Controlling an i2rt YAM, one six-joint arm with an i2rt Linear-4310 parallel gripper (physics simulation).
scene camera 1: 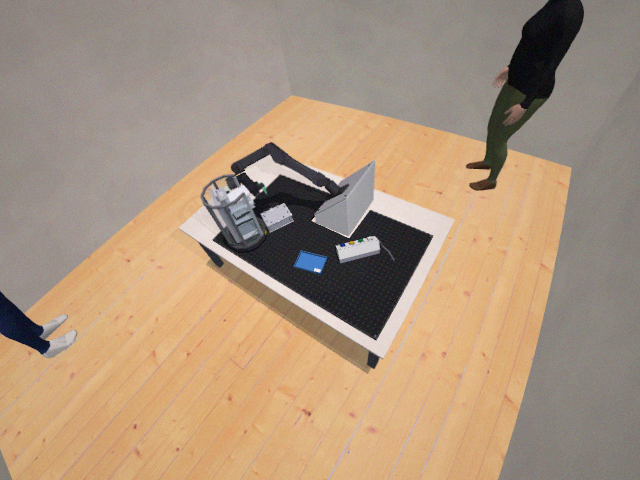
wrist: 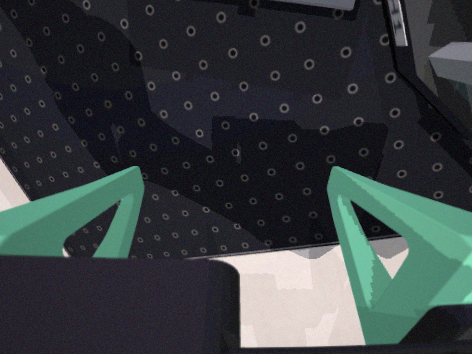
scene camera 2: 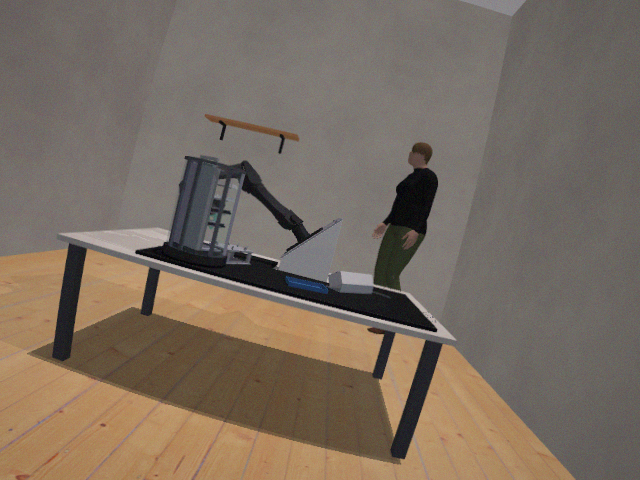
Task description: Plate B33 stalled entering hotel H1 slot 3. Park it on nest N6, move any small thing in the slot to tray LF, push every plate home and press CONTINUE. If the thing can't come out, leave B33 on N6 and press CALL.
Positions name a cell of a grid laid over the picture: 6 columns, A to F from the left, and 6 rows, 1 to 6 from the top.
Labels:
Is my gripper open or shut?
Open.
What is my gripper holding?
Nothing.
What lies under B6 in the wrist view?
My gripper.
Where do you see a white button box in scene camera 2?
D4

